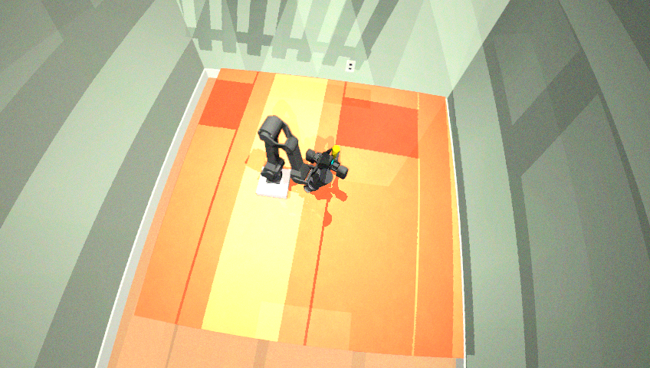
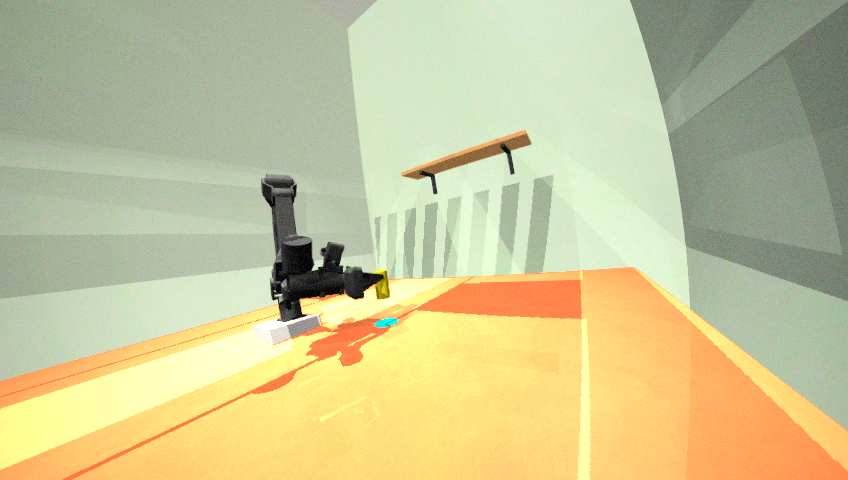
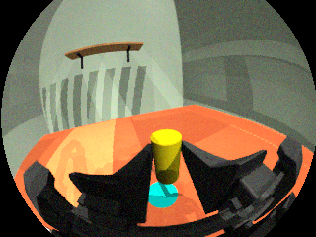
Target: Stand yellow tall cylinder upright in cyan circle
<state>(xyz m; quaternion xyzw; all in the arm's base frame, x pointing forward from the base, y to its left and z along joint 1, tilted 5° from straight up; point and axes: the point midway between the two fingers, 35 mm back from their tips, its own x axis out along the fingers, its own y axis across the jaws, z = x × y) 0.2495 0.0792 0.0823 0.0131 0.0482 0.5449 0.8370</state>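
Right now the cyan circle is 12 cm below my gripper tip and 1 cm behind it. Round my gripper tip: yellow tall cylinder (2 cm below).
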